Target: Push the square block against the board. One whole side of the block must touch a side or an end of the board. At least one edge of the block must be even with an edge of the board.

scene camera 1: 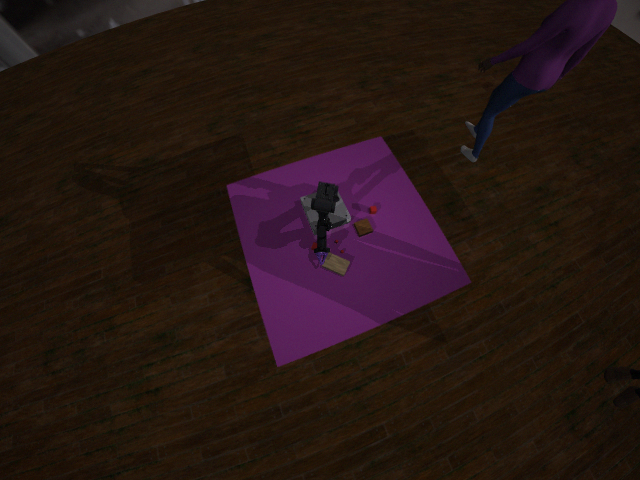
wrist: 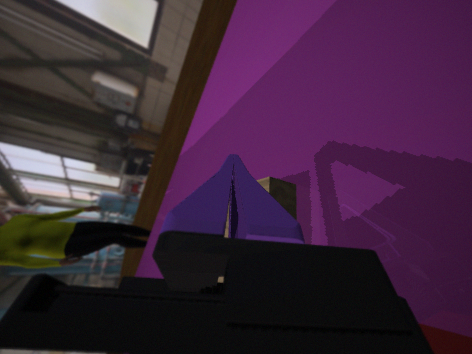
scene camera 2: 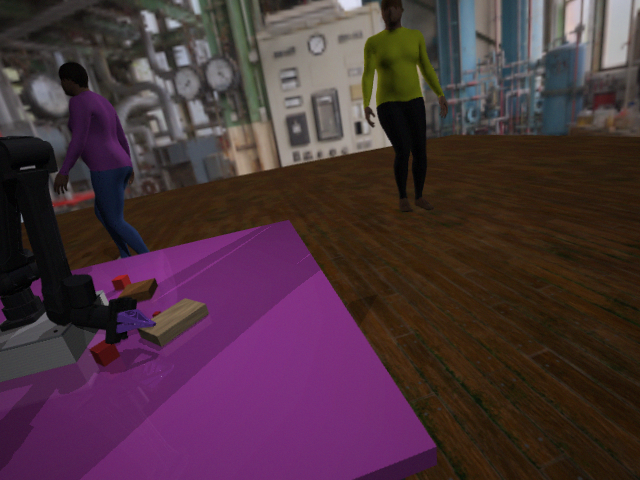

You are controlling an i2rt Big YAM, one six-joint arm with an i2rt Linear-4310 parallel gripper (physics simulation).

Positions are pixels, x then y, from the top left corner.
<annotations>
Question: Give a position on a wooden board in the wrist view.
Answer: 283, 192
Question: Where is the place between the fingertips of my gripper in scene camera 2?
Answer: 154, 324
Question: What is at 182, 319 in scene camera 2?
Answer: A wooden board.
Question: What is my gripper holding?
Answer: Nothing.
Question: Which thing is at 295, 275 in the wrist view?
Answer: My gripper.
</annotations>
